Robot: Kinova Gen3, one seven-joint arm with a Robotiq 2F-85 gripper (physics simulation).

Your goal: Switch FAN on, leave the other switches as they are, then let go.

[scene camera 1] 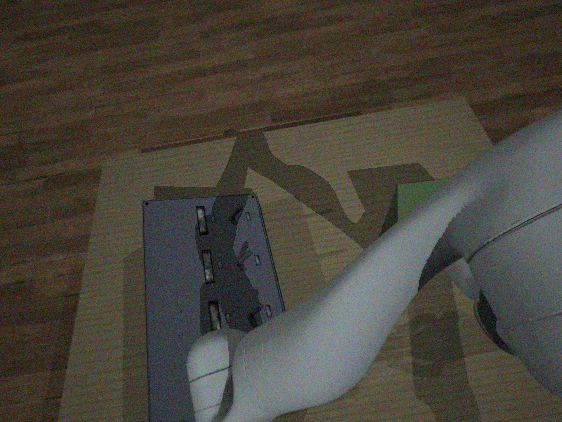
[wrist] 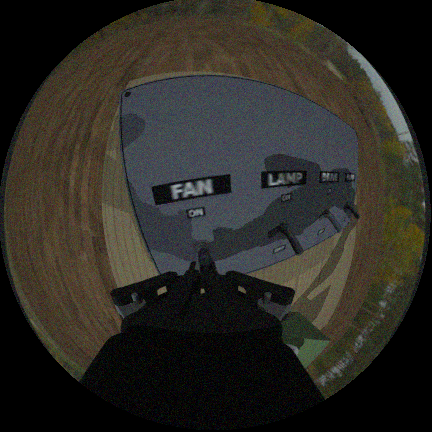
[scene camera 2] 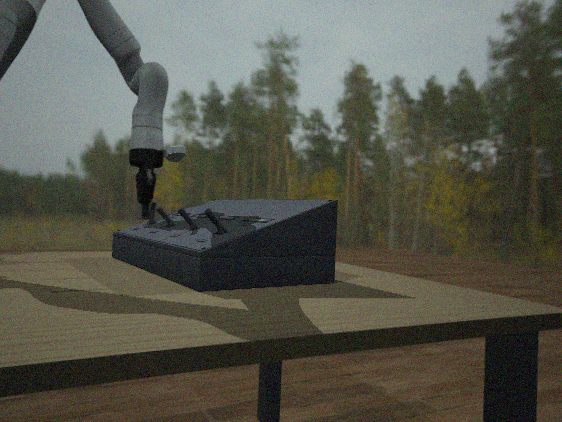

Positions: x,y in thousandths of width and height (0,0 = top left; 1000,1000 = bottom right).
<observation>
In view: my gripper (scene camera 2: 257,520) and a blue-grey switch panel (scene camera 1: 344,669).
My gripper shows as well in the wrist view (wrist: 469,610). The blue-grey switch panel is seen too in the wrist view (wrist: 517,376).
</observation>
